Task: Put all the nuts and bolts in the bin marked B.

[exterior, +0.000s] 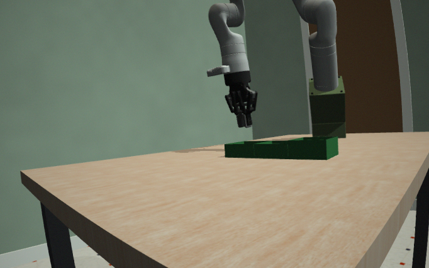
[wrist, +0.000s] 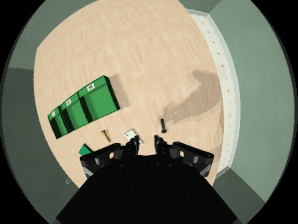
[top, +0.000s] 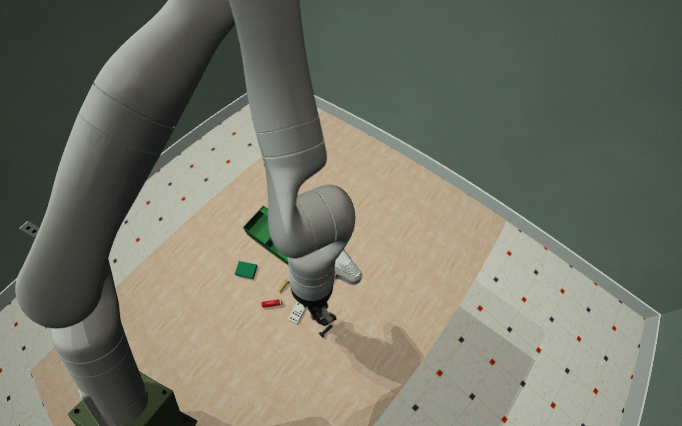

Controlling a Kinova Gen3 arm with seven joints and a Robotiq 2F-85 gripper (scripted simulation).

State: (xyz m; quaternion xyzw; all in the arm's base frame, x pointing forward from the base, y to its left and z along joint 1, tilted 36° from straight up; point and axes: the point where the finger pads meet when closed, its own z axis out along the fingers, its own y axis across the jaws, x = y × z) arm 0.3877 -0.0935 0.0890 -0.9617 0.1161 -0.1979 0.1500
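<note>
Right now my hand is 10 mm past the black bolt, 40 mm to the left of it and 80 mm above it. The rest, counted from my hand: brass bolt 110 mm to the left, 80 mm below; then white domino 30 mm behind, 40 mm to the left, 80 mm below; then red cylinder 60 mm behind, 90 mm to the left, 80 mm below.
</note>
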